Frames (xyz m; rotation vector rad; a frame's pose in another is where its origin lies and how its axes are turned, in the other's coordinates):
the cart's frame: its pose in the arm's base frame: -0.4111 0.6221 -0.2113 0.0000 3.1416 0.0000
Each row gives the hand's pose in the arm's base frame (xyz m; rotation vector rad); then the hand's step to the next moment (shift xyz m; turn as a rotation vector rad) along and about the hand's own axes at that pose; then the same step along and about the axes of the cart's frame.
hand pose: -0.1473 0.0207 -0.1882 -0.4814 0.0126 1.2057
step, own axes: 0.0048 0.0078 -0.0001 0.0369 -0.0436 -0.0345
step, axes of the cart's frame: 0.0052 0.0063 0.0041 -0.0611 0.0086 0.0254
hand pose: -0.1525 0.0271 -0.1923 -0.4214 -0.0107 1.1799
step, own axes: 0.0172 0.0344 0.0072 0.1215 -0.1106 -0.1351
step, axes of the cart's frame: 0.0256 0.0284 0.0081 -0.1767 0.0319 0.1141
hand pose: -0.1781 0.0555 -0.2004 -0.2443 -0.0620 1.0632
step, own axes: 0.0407 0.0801 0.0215 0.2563 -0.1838 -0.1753
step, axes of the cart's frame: 0.0524 0.0761 0.0001 -0.3118 0.1087 0.1455
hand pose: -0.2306 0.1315 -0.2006 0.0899 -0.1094 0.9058
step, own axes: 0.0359 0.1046 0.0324 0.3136 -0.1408 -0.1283
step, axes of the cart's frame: 0.0624 0.0882 -0.0402 -0.3103 0.1739 0.0900
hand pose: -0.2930 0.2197 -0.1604 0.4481 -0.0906 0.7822
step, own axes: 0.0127 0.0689 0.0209 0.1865 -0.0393 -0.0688
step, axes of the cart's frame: 0.0373 0.0423 -0.0465 -0.1541 0.1279 0.0309
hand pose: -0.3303 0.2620 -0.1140 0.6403 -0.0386 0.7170
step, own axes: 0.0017 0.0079 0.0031 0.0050 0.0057 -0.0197
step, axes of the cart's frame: 0.0031 0.0038 -0.0071 0.0033 0.0173 0.0117
